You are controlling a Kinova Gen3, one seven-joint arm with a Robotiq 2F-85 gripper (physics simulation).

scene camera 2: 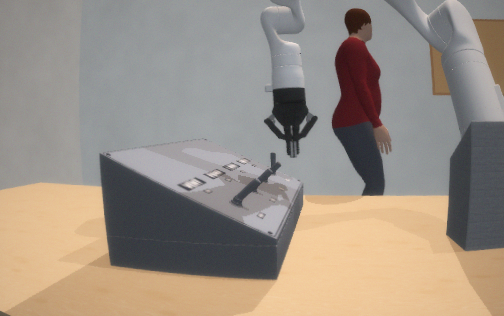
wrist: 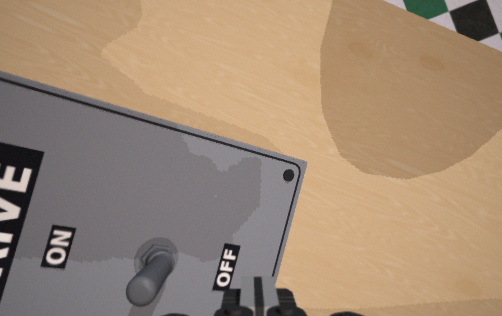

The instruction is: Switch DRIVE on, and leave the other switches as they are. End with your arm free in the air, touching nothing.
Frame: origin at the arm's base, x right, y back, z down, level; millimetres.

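Seen in the pictures: gripper, fingertip midpoint: [scene camera 2: 293, 157] [wrist: 257, 299]; arm's base, origin of the base link: [scene camera 2: 487, 141].
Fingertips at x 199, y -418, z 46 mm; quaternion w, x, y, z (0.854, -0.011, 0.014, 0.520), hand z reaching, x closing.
Pixels of each thing's middle, then the offset from my fingertips to it. "spot": a spot on its surface instead. Level surfaces: height alone.
- DRIVE switch lever, body centre: [wrist: 153, 275] [scene camera 2: 273, 162] dy -45, dx -14, dz +10 mm
- OFF label, surface spot: [wrist: 226, 267] spot: dy -13, dx -7, dz +52 mm
- DRIVE label, surface spot: [wrist: 17, 180] spot: dy -115, dx -1, dz +8 mm
- nearest lever, surface spot: [scene camera 2: 245, 195] spot: dy +40, dx -368, dz +22 mm
- dark sloped console, body centre: [scene camera 2: 222, 199] dy -82, dx -205, dz +65 mm
- wooden table, its level: dz +127 mm
The DRIVE switch lever [scene camera 2: 273, 159] [wrist: 150, 280] is the farthest in the row in the scene view. It stands more upright there than the other levers, and in the wrist view its tip leans to the ON label [wrist: 58, 247] side, away from the OFF label [wrist: 226, 267]. Part of the DRIVE label [wrist: 17, 180] shows at the left edge. The nearest lever [scene camera 2: 245, 195] and those behind it overlap in one slanting line, tilted toward the panel's low edge. My gripper [scene camera 2: 293, 150] [wrist: 257, 299] is shut and empty, in the air on the OFF side of the DRIVE lever, apart from it.
The dark sloped console [scene camera 2: 185, 230] [wrist: 100, 150] stands on the wooden table [scene camera 2: 370, 260] [wrist: 240, 65]. A grey pedestal [scene camera 2: 480, 190] with white arm links above it is at the right. A person in a red sweater [scene camera 2: 356, 85] stands behind the table.
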